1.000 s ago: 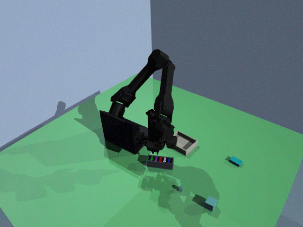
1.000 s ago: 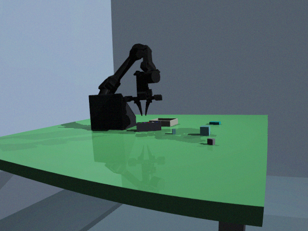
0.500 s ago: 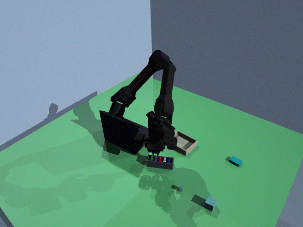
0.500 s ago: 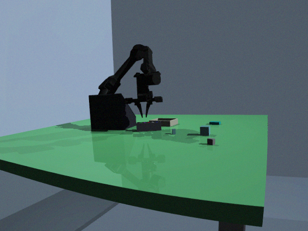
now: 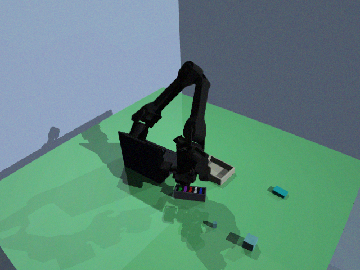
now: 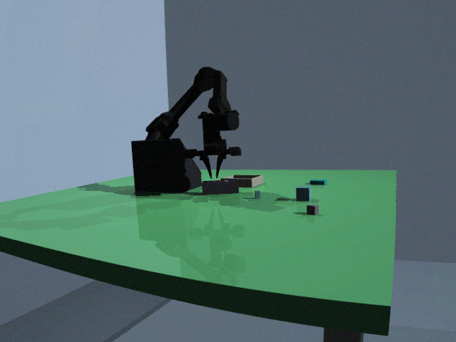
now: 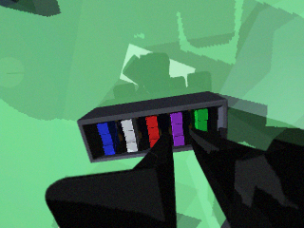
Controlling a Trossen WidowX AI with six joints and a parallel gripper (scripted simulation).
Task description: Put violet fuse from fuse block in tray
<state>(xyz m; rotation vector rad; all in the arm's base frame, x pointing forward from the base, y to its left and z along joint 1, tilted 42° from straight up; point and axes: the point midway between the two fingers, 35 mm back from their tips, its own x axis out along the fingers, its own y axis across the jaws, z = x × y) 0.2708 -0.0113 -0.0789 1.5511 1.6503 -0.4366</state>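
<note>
The violet fuse is 3 cm below my gripper tip. Also, from my gripper tip: red fuse 2 cm ahead, 1 cm to the left, 3 cm below; small grey-blue block 17 cm ahead, 8 cm to the right, 4 cm below; green fuse 2 cm behind, 1 cm to the right, 3 cm below.
</note>
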